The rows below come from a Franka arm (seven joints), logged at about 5 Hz.
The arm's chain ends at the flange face. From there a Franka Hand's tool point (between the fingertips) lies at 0.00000 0.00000 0.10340 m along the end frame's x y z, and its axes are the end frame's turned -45 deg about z.
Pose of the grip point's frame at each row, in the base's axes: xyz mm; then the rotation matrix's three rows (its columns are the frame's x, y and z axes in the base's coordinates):
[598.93 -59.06 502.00], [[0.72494 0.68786 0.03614], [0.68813 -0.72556 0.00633], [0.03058 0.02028 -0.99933]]
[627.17 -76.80 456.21], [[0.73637 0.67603 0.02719], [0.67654 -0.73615 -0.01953], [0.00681 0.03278 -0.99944]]
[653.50 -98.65 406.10], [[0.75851 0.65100 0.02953], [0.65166 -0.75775 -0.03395], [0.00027 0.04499 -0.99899]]
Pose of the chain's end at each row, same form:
[595.19 -59.71 605.33], [[0.99900 -0.02622 0.03614], [-0.02647 -0.99963 0.00633], [0.03596 -0.00728 -0.99933]]
[624.36 -74.78 559.55], [[0.99872 -0.04267 0.02719], [-0.04215 -0.99892 -0.01953], [0.02799 0.01836 -0.99944]]
[650.45 -95.14 509.40], [[0.99667 -0.07602 0.02953], [-0.07502 -0.99660 -0.03395], [0.03200 0.03162 -0.99899]]

